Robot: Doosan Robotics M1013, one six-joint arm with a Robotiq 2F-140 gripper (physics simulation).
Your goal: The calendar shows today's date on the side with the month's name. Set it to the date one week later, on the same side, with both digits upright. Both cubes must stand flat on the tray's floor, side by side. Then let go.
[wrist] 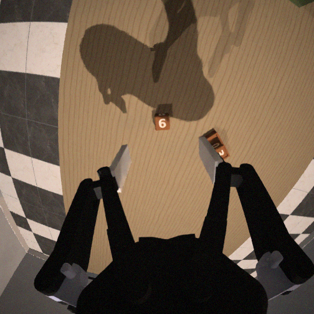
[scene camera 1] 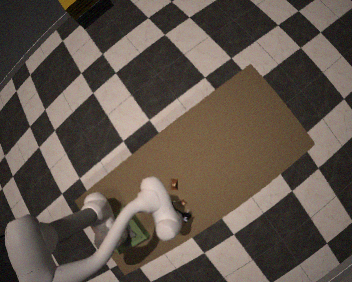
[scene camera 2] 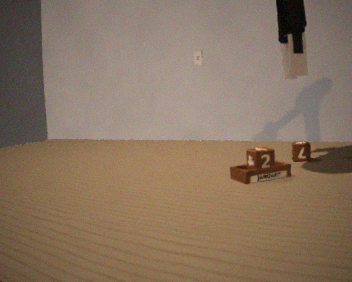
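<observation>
The brown calendar tray stands on the table, its front label reading January in scene camera 2. One brown cube sits in it, upright 2 on its front, 0 on top in the wrist view; the slot beside it is empty. The other cube lies on the table apart from the tray. It shows a 6 to the wrist camera and a 7-like digit, upside down, in scene camera 2. My gripper is open and empty, well above this loose cube.
A green object lies near the arm's base, partly covered by the arm in scene camera 1. The arm's shadow falls around the loose cube. The table edge runs along the left of the wrist view.
</observation>
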